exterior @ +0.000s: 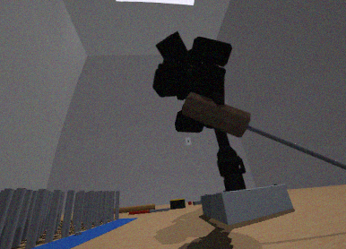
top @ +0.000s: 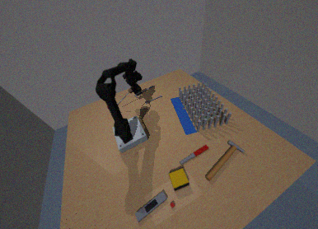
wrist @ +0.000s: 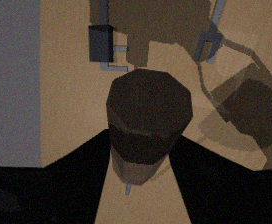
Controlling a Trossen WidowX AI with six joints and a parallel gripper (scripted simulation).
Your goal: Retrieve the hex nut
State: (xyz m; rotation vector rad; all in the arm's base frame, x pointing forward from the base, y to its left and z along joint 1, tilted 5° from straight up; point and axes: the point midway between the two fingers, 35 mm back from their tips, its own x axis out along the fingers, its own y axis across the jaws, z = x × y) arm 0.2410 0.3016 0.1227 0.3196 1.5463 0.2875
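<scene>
Right now my gripper tip is 80 mm past the hook tool, 60 mm above it and 30 mm to the right of it. Also, from my gripper tip: yellow block: 690 mm to the right, 160 mm below, 120 mm behind; then red-and-grey screwdriver: 640 mm to the right, 170 mm below, 40 mm ahead; then blue taped strip: 340 mm to the right, 220 mm ahead, 180 mm below.
</scene>
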